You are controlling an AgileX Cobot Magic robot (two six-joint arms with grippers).
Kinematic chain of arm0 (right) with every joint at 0, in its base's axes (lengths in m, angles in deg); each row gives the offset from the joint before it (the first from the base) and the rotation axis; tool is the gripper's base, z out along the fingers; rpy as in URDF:
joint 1: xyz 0 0 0.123 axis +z
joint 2: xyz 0 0 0 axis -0.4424 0.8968 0
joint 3: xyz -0.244 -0.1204 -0.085 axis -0.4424 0.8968 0
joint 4: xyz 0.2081 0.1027 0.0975 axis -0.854 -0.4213 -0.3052
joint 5: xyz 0 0 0 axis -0.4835 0.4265 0.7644
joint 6: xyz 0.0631 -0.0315 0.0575 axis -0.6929 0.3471 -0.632
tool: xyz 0 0 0 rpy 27.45 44.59 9.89
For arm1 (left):
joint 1: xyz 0 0 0.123 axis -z
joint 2: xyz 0 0 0 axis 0.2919 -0.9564 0
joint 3: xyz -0.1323 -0.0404 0.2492 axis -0.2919 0.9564 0
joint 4: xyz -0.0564 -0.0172 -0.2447 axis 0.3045 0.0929 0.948
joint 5: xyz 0 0 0 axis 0.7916 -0.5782 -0.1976
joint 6: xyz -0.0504 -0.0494 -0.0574 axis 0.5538 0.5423 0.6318
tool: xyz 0 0 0 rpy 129.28 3.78 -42.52
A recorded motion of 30 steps. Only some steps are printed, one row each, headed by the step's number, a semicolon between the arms.
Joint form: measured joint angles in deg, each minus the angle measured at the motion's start. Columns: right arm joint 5, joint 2, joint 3, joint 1, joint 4, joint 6; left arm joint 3, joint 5, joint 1, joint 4, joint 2, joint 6.
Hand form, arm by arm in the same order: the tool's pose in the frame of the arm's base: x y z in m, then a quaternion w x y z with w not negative. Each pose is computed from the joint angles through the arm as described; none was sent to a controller.
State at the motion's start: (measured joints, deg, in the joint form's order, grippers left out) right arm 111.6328 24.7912 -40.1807 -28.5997 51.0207 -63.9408; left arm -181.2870 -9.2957 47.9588 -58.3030 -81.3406 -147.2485
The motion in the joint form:
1: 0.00 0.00 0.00 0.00 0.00 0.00; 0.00 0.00 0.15 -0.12 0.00 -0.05
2: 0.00 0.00 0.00 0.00 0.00 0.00; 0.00 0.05 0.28 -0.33 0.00 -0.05
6: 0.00 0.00 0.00 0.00 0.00 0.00; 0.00 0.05 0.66 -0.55 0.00 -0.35
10: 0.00 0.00 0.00 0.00 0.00 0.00; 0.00 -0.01 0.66 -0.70 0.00 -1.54
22: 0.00 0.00 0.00 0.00 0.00 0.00; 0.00 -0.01 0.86 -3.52 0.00 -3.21
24: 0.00 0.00 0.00 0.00 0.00 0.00; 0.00 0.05 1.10 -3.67 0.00 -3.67
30: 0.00 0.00 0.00 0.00 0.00 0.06; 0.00 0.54 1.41 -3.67 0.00 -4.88
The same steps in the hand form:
1: -0.0045 0.0035 0.2726 0.51198 0.08014 0.85389 0.04815; 0.4666 -0.2564 0.2125 0.24894 0.75846 0.55064 0.24405
2: -0.0045 0.0035 0.2726 0.51198 0.08014 0.85389 0.04815; 0.4662 -0.2573 0.2127 0.24902 0.75933 0.54882 0.24535
6: -0.0045 0.0035 0.2726 0.51198 0.08014 0.85389 0.04815; 0.4646 -0.2602 0.2127 0.24858 0.76289 0.54344 0.24675
10: -0.0045 0.0035 0.2726 0.51198 0.08014 0.85389 0.04815; 0.4646 -0.2600 0.2128 0.24509 0.76877 0.53506 0.25026
22: -0.0045 0.0035 0.2726 0.51198 0.08014 0.85389 0.04815; 0.4654 -0.2592 0.2139 0.23336 0.78084 0.51108 0.27319
24: -0.0045 0.0035 0.2726 0.51198 0.08014 0.85389 0.04815; 0.4645 -0.2611 0.2140 0.23285 0.78404 0.50551 0.27480
30: -0.0045 0.0035 0.2726 0.51201 0.07970 0.85393 0.04789; 0.4634 -0.2641 0.2145 0.23455 0.79010 0.49363 0.27759

